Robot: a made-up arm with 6 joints.
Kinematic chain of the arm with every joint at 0, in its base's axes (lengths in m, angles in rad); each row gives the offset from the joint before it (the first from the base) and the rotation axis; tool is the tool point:
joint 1: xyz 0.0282 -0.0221 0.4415 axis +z
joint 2: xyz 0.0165 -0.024 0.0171 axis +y
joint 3: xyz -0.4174 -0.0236 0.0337 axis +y
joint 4: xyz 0.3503 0.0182 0.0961 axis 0.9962 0 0.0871
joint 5: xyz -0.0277 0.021 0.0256 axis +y
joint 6: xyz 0.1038 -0.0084 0.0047 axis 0.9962 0 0.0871
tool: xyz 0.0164 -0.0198 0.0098
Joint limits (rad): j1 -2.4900..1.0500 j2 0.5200..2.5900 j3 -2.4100..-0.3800 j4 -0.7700..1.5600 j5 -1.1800..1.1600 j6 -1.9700..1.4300
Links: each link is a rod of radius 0.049 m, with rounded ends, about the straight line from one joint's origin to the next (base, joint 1, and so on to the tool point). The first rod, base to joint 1, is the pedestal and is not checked.
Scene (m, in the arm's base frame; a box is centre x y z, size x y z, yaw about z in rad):
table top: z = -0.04
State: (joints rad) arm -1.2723 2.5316 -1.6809 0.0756 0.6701 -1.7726
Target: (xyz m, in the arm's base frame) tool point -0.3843 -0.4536 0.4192
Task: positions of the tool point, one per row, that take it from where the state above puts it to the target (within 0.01 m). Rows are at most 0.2 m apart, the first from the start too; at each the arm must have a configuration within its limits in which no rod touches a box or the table.
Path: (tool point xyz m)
1: 0.0502 -0.7080 0.3978
2: -0.1232 -0.6622 0.4046
3: -0.2713 -0.5740 0.4118
4: -0.3843 -0.4536 0.4192

